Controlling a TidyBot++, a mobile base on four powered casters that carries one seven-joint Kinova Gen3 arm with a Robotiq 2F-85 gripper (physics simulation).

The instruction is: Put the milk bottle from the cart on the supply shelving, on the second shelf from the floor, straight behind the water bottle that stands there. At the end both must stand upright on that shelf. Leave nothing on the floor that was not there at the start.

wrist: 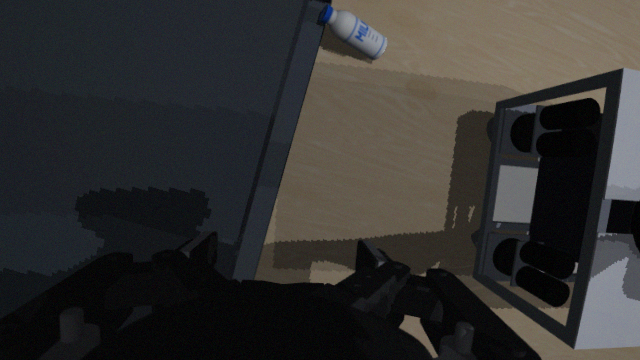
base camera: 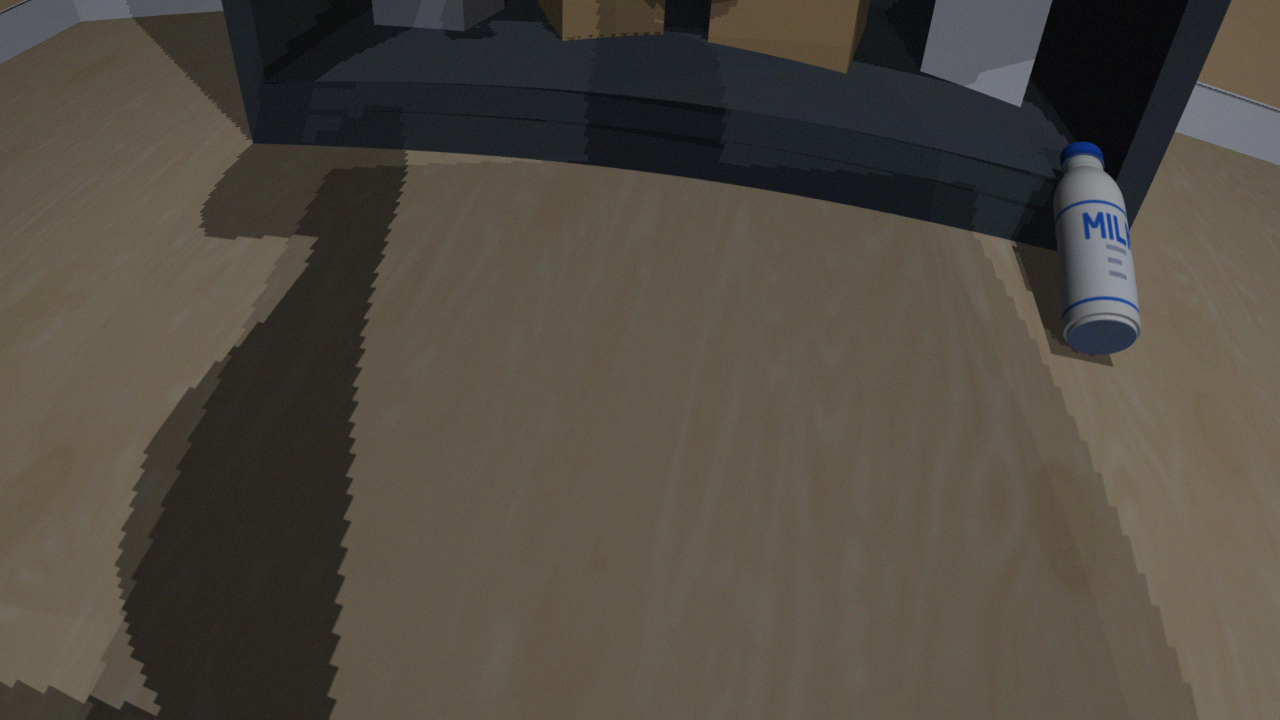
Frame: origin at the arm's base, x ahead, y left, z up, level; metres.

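Seen in the pictures: gripper, fingertip midpoint: (wrist: 288, 251).
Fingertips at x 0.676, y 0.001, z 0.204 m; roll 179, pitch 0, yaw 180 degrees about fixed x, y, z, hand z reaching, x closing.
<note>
Offsets run from my fingertips to a thing's top centre. "spot": to the spot under its first point. Level surfaces: height alone.
The milk bottle {spot: dz -0.522, dx -0.154, dy -0.366 m} (base camera: 1093, 250) (wrist: 359, 34), white with a blue cap, is off its base at the shelving's front right corner. Its cap end is toward the shelving, its base toward the robot; whether the neck rests on the shelving's edge I cannot tell. The dark supply shelving (base camera: 662, 94) (wrist: 150, 140) shows its lowest board in the base view and a board from above in the wrist view. My gripper (wrist: 288, 251) is open and empty, above the board's front edge, well away from the bottle. The water bottle and the cart do not show in either view.
Two brown boxes {spot: dz -0.503, dx +0.201, dy +0.010 m} (base camera: 613, 19) {spot: dz -0.497, dx +0.168, dy -0.164 m} (base camera: 783, 34) and two grey boxes {spot: dz -0.474, dx +0.150, dy -0.384 m} (base camera: 984, 49) {spot: dz -0.505, dx +0.250, dy +0.231 m} (base camera: 418, 12) stand on the lowest board. The robot's base frame (wrist: 595, 200) is at the right of the wrist view, with wood floor {dz -0.600 m} (wrist: 380, 165) between it and the shelving.
</note>
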